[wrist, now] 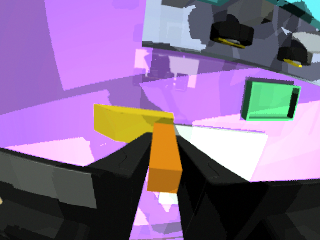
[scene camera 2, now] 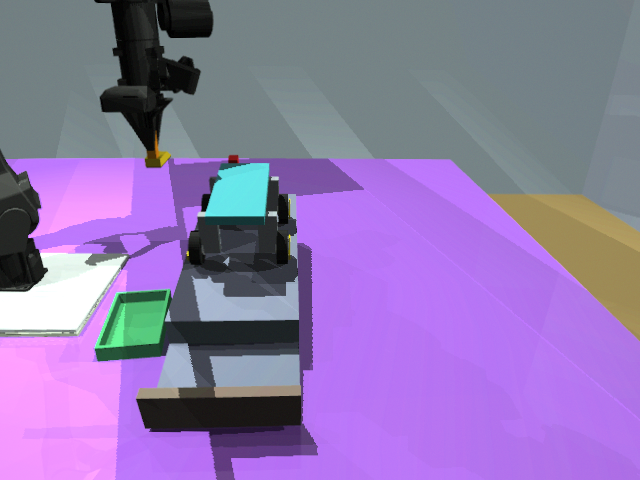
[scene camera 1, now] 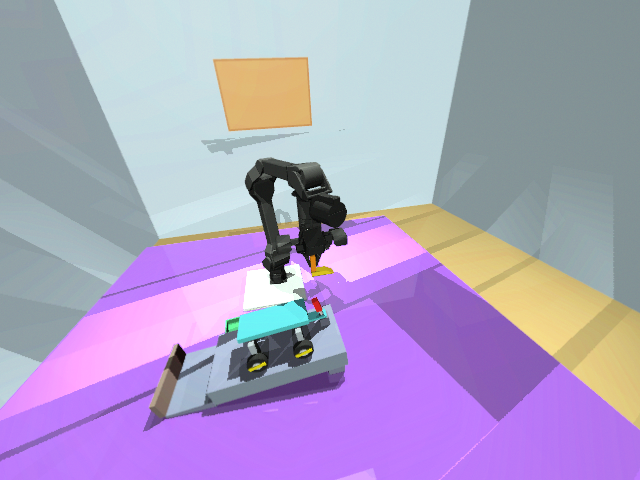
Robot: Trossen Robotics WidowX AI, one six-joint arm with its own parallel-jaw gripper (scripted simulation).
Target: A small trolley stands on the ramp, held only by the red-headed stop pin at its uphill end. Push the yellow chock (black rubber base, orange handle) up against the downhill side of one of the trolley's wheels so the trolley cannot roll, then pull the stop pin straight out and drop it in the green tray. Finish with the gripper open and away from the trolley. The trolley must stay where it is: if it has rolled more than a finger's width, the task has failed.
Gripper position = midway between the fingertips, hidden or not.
My gripper [scene camera 2: 152,149] carries a yellow chock [wrist: 126,124]. Also in view: a trolley [scene camera 2: 242,193], a brown-topped stop board [scene camera 2: 243,406] and a grey ramp [scene camera 2: 239,295].
The trolley is seen too in scene camera 1 [scene camera 1: 275,319]. My gripper also shows in the wrist view [wrist: 162,140] and in scene camera 1 [scene camera 1: 313,266]. The brown-topped stop board is seen too in scene camera 1 [scene camera 1: 160,403].
